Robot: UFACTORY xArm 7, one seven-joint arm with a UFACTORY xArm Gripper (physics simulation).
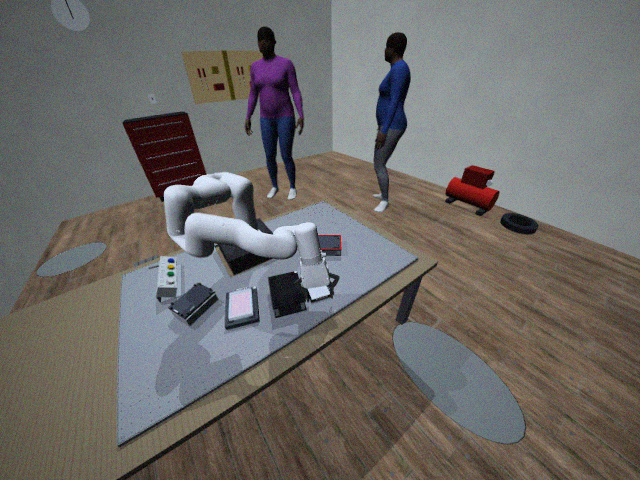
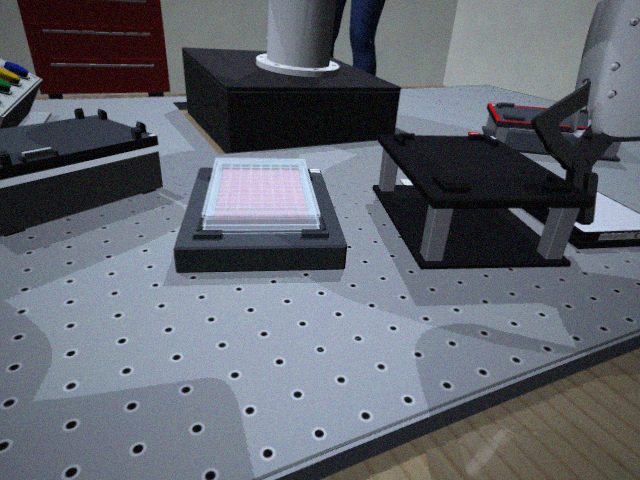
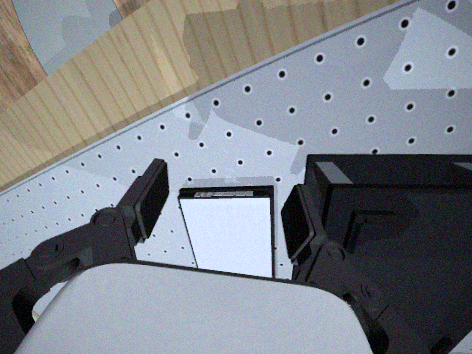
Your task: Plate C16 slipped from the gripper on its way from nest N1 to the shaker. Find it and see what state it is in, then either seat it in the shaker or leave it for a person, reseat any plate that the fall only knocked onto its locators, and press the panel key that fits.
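Frame: origin at the arm's base, x ahead, y left, z up, level; centimetres.
Where they show: gripper, between the fingertips: [image 1: 320, 298] [image 3: 229, 187]; arm's base, origin of its link: [image 2: 297, 68].
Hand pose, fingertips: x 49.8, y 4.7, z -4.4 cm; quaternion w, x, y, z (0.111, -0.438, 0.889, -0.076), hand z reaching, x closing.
Things, the pixels of their centre, and the offset from my fingertips. "spot": a spot on its surface instead.
- white-topped plate with dark sides, middle of its body: [image 3: 231, 245] [image 2: 575, 208] [image 1: 316, 287] dy +3.8, dx -7.2, dz -2.7 cm
- clear plate with pink wells, middle of its body: [image 2: 261, 186] [image 1: 240, 302] dy -24.5, dx -18.0, dz -0.1 cm
- dark nest, middle of its body: [image 2: 261, 208] [image 1: 241, 306] dy -24.5, dx -18.0, dz -2.1 cm
- key panel, middle of its body: [image 1: 167, 275] dy -44.6, dx -52.7, dz +0.8 cm
- dark-topped device with corner pegs, a spot on its surface: [image 2: 77, 178] spot: dy -37.7, dx -25.2, dz -0.1 cm
- red-rimmed unit, middle of its body: [image 2: 548, 128] [image 1: 324, 244] dy +23.8, dx -25.5, dz -1.1 cm
A white-topped plate with dark sides [image 1: 320, 293] [image 2: 612, 214] [image 3: 232, 232] lies flat on the perforated board, label strip towards the front edge. My gripper [image 1: 319, 289] [image 3: 229, 187] is open above it, one finger on each side, apart from it. One finger is close beside the black raised stand [image 1: 285, 293] [image 2: 460, 165] [image 3: 410, 240], whose top holds no plate. A clear plate with pink wells [image 1: 241, 303] [image 2: 261, 193] sits on a dark nest [image 2: 261, 259]; whether it is fully level I cannot tell. The key panel [image 1: 168, 276] [image 2: 18, 98] has blue, yellow, green and white keys.
A dark-topped device with corner pegs [image 1: 193, 302] [image 2: 77, 178] stands left of the pink plate. A red-rimmed unit [image 1: 331, 244] [image 2: 516, 124] is at the back right. The black base block [image 2: 310, 116] is behind. Two people [image 1: 273, 87] [image 1: 393, 98] stand beyond the table.
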